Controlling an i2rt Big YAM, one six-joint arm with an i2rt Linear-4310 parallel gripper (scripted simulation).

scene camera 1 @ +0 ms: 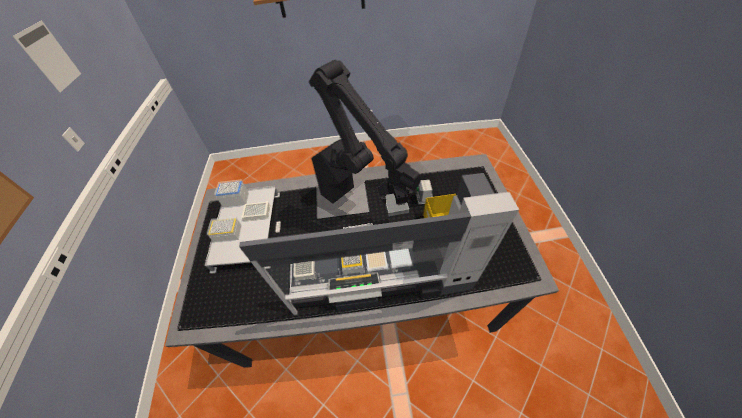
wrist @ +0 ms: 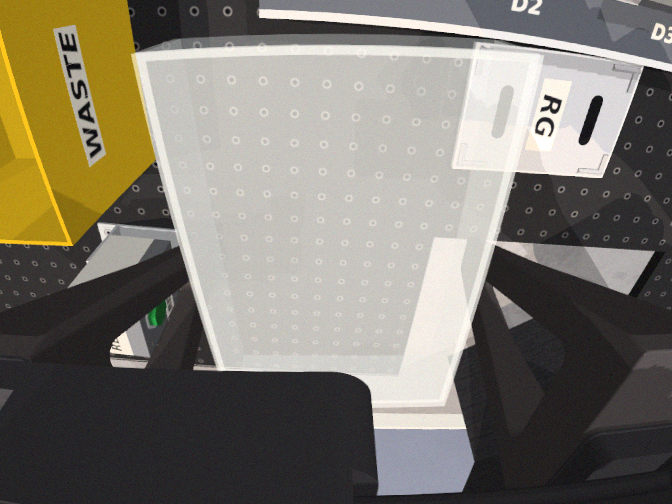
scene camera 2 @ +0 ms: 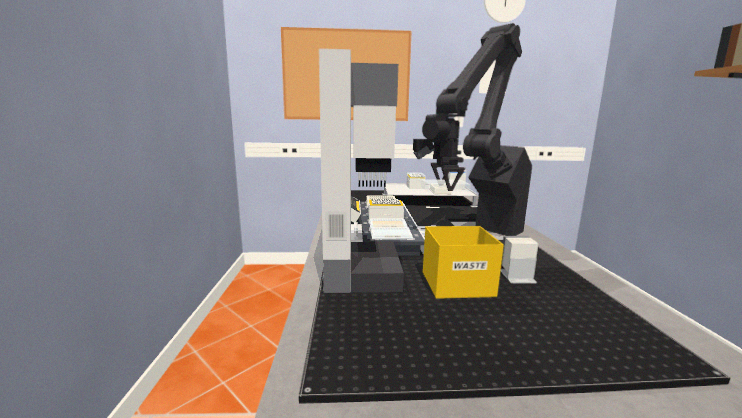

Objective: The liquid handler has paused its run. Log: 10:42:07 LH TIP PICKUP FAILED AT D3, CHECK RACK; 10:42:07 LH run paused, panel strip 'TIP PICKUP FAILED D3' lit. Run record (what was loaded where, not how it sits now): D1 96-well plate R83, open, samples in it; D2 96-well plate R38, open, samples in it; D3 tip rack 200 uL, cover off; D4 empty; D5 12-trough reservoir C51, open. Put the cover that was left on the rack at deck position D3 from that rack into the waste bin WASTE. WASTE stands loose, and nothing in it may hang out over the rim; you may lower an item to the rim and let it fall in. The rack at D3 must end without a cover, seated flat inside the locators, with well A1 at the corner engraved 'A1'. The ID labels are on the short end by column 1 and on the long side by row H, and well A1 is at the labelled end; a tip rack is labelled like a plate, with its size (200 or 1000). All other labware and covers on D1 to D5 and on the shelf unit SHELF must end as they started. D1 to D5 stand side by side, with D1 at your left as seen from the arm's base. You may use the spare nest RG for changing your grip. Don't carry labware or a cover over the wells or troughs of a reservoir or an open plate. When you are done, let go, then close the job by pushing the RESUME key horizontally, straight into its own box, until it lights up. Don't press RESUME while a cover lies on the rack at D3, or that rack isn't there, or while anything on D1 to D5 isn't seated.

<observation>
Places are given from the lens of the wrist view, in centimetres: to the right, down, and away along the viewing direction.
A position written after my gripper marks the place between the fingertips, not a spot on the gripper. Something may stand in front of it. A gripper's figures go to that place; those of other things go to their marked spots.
my gripper (wrist: pixel 337 252): 0, 0, 13
clear cover (wrist: pixel 337 198): 0, -1, 10
</observation>
